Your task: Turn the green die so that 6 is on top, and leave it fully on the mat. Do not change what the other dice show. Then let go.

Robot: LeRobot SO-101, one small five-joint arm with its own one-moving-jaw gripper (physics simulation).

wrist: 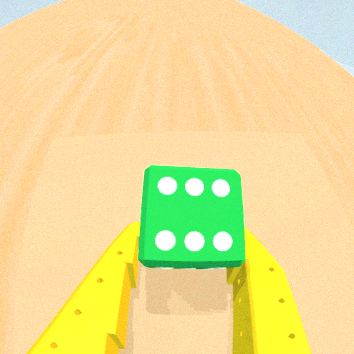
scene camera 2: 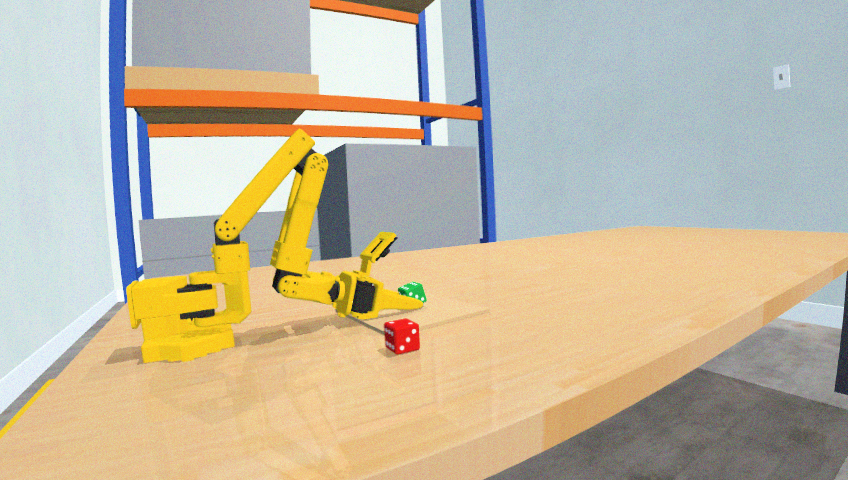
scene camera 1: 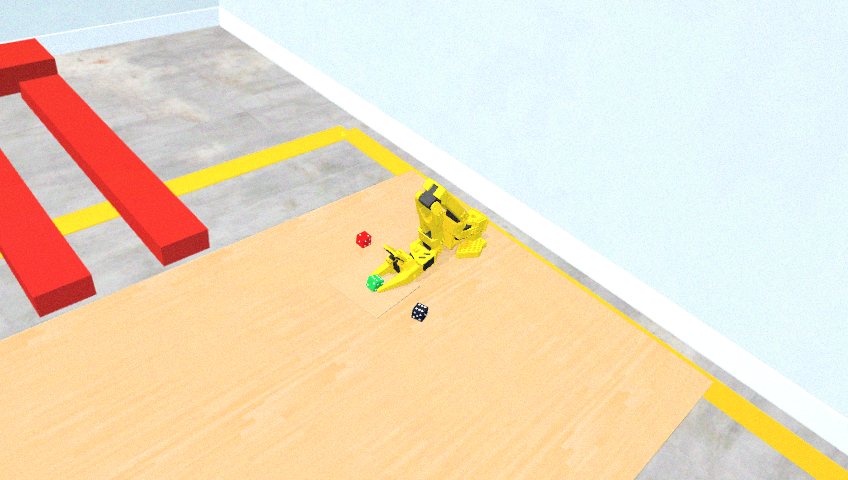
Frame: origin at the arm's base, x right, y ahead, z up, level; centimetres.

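Where they show: hand, tool point: [wrist: 145,236] [scene camera 2: 408,299] [scene camera 1: 378,289]; arm's base, link origin: [scene camera 2: 208,341] [scene camera 1: 455,247].
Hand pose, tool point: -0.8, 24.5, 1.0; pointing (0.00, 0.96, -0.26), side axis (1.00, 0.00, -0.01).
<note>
Things, the pixels of their top centre, and the offset from my tool point, as dx, dy, dz. Level surfaces: height alone.
- green die, top centre: [wrist: 195,192] [scene camera 2: 411,283] [scene camera 1: 375,277] +1.2, +0.0, +2.4
- mat, top centre: [wrist: 216,272] [scene camera 2: 409,309] [scene camera 1: 374,283] +2.3, -1.0, -0.6
- red die, top centre: [scene camera 2: 401,322] [scene camera 1: 364,235] +13.8, -7.6, +1.5
- table, surface height: dz -1.0
- black die, top centre: [scene camera 1: 420,307] -9.9, -2.3, +1.5
The green die [scene camera 1: 374,282] [scene camera 2: 413,291] [wrist: 194,215] is held between the jaw tips of my gripper [scene camera 1: 376,283] [scene camera 2: 420,301] [wrist: 192,246], which is shut on it. Its 6 face points toward the wrist camera; in scene camera 2 the die looks tilted, with that face up and back toward the arm. The die is over the mat [scene camera 1: 380,305] [scene camera 2: 455,311] [wrist: 95,165], low, with a shadow behind it in the wrist view. Whether its lower edge touches the mat, I cannot tell.
The red die [scene camera 1: 363,239] [scene camera 2: 402,336] stands off the mat on the table [scene camera 1: 249,368] [scene camera 2: 595,333], with 3 and 6 on its visible sides in scene camera 2. The black die [scene camera 1: 419,311] stands off the mat on the other side, its top seemingly 6.
</note>
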